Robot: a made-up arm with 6 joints.
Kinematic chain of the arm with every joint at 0, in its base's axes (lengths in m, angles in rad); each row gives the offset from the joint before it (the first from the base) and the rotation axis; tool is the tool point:
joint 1: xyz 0 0 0.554 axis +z
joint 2: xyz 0 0 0 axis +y
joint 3: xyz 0 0 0.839 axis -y
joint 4: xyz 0 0 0 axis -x
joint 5: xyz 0.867 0 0 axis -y
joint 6: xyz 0 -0.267 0 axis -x
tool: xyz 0 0 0
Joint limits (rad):
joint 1: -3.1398..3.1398
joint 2: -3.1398..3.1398
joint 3: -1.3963..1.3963
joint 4: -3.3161..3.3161
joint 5: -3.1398..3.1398
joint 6: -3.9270..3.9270
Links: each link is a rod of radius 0.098 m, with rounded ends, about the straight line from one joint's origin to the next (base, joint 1, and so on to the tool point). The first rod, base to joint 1, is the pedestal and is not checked.
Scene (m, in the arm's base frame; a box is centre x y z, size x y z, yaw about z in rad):
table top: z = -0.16
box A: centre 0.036 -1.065 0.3 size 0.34 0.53 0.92 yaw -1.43
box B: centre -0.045 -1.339 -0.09 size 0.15 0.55 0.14 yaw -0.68
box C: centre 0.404 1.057 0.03 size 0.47 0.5 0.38 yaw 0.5
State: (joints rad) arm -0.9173 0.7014 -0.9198 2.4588 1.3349 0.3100
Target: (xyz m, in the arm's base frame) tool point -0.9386 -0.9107 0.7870
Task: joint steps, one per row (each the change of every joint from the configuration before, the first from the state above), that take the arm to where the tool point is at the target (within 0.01 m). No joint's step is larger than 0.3 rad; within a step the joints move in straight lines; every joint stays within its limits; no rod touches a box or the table.
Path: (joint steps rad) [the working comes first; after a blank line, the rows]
Joints at the target: -2.4681 0.6583 -0.1065 2.0640 1.3349 0.3100
Straight joint move there: touches box A.

1: -0.2586 -0.0685 0.0002 -0.0272 0.0240 -0.0120
2: -0.2587 -0.0685 0.0002 -0.0271 0.0241 -0.0120
3: -0.2586 -0.0685 0.0003 -0.0272 0.0240 -0.0120
4: -0.2586 -0.0685 0.0002 -0.0272 0.0241 -0.0120
5: -0.2587 -0.0685 0.0002 -0.0271 0.0240 -0.0120
6: -0.2586 -0.0685 0.0002 -0.0272 0.0240 -0.0120
7: -0.2586 -0.0685 0.0002 -0.0272 0.0241 -0.0121
8: 0.0865 0.1455 0.2706 -0.0682 -0.0561 0.0281
9: 0.0866 0.1454 0.2706 -0.0682 -0.0561 0.0280
10: 0.0865 0.1455 0.2706 -0.0682 -0.0561 0.0280

